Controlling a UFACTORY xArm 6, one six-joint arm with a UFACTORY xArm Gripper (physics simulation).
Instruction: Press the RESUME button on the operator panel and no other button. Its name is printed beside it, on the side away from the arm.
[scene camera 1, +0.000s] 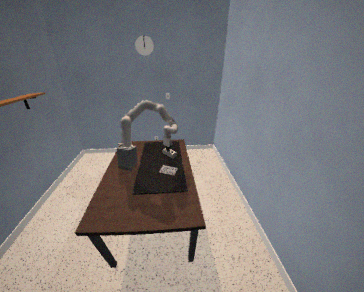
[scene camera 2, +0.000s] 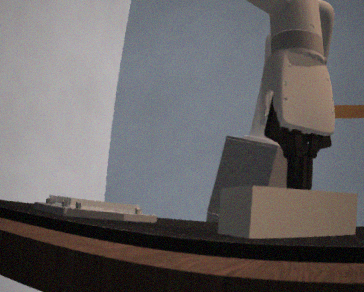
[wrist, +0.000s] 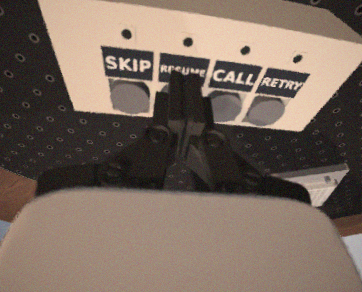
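The operator panel is a cream box with a row of round grey buttons. In the wrist view the RESUME label is second from the left, between SKIP and CALL. The RESUME button is mostly hidden behind my fingers; a sliver shows at their left. My gripper is shut and empty, pointing down over that button. In scene camera 2 the fingertips reach the panel's top edge; contact or button travel cannot be made out. The small dot above the RESUME label is dark.
The SKIP button is left of the fingers; the CALL button and RETRY button are right. A flat pale device lies on the black mat. The arm's grey base block stands on the table.
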